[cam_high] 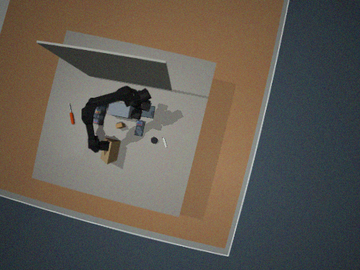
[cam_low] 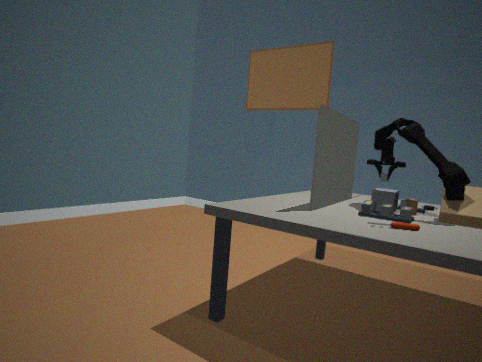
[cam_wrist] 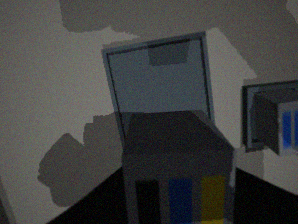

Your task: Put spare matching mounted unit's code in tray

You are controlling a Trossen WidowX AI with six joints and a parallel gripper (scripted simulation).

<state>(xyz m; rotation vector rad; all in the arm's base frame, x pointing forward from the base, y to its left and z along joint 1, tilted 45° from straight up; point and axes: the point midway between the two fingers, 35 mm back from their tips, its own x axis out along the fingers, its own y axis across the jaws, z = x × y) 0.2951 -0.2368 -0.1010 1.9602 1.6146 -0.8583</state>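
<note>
Now: the tray 14 cm below my gripper tip. The rest, counted from my gripper tip: grey mounted unit: 2 cm behind, 20 cm to the left, 9 cm below; then grey spare: 2 cm above; then brown block: 14 cm behind, 19 cm to the left, 11 cm below.
</note>
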